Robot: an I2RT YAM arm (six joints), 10 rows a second.
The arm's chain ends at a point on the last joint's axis. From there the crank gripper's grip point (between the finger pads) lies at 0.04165 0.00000 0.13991 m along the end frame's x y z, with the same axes.
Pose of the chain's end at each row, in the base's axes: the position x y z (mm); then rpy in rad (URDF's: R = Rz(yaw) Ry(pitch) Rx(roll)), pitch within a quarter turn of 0, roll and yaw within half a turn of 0:
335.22 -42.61 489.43 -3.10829 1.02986 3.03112
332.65 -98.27 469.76 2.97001 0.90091 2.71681
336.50 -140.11 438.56 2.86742 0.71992 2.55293
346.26 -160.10 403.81 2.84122 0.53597 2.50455
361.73 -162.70 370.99 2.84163 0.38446 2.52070
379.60 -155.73 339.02 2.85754 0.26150 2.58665
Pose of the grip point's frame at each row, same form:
432.53 -58.09 381.72 -3.10829 1.02986 3.03112
417.39 -110.38 351.52 2.97001 0.90091 2.71681
405.34 -140.52 309.84 2.86742 0.71992 2.55293
396.96 -146.12 267.64 2.84122 0.53597 2.50455
395.15 -135.78 231.46 2.84163 0.38446 2.52070
395.57 -119.50 198.51 2.85754 0.26150 2.58665

